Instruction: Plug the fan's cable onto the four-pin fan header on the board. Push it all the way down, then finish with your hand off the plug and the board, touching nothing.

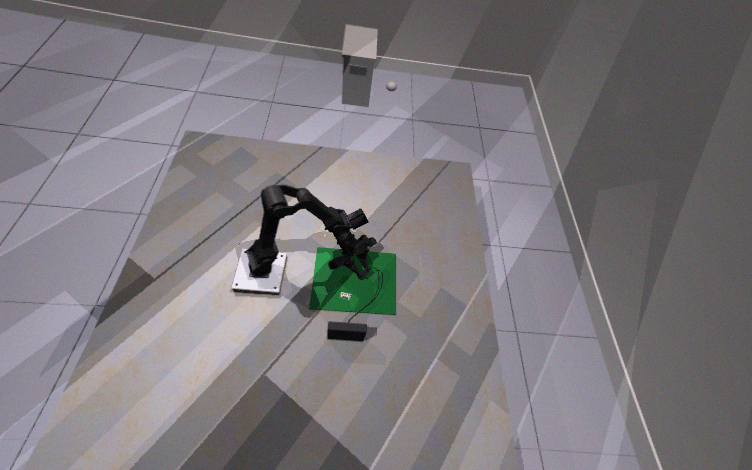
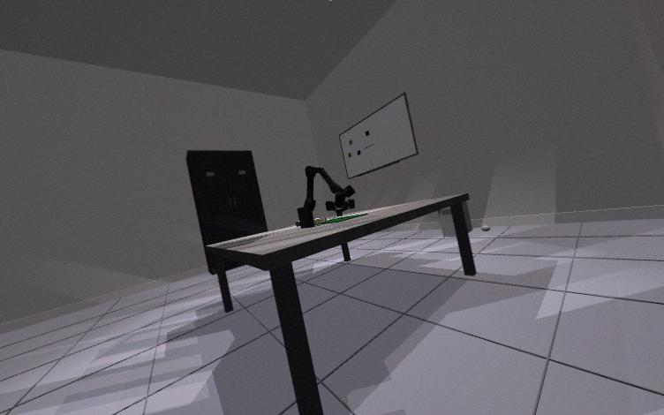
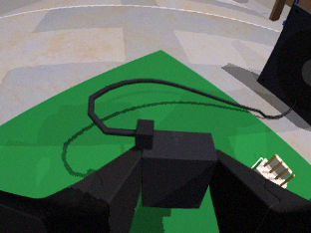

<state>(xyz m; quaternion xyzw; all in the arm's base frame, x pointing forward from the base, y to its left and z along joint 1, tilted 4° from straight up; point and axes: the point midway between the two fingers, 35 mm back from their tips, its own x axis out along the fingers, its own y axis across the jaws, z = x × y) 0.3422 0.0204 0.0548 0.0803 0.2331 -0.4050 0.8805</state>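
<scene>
Now: gripper tip 30 mm past the green board and 60 mm above it. Round my gripper tip: black fan plug (10 mm below); black fan (50 mm behind, 200 mm to the right, 10 mm above); white four-pin fan header (60 mm behind, 70 mm to the right, 50 mm below).
</scene>
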